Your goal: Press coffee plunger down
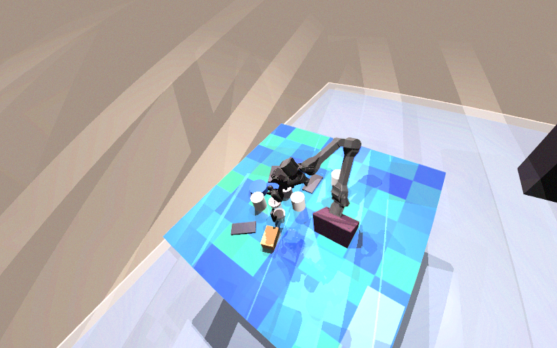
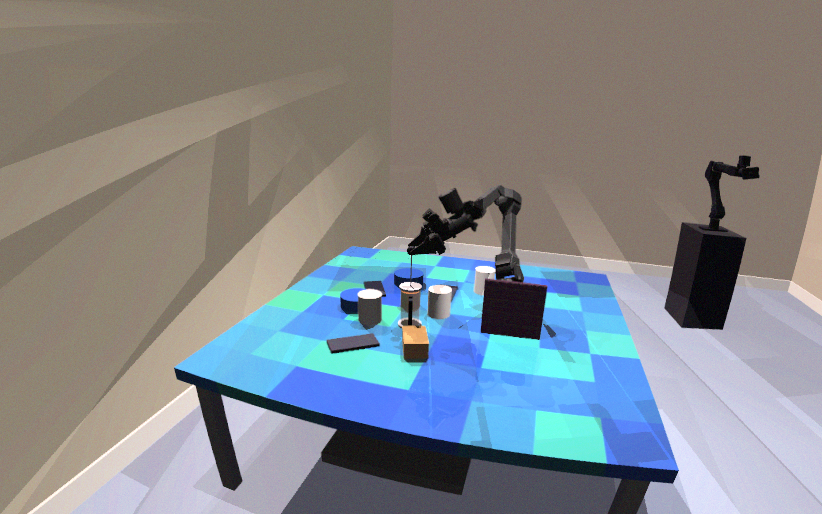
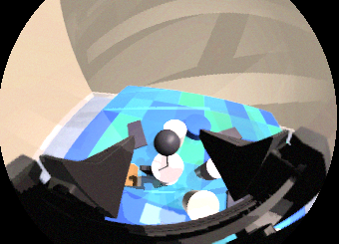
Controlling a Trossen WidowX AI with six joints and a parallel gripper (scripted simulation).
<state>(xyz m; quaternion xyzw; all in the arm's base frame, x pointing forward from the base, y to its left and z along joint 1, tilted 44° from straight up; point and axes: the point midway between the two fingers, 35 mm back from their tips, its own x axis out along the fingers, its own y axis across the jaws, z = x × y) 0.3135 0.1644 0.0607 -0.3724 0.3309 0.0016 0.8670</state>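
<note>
Now: the coffee press 13 cm below my gripper tip, 2 cm to the left of it and 1 cm behind it. Round my gripper tip: tan box (23 cm below, 16 cm to the left, 5 cm behind).
</note>
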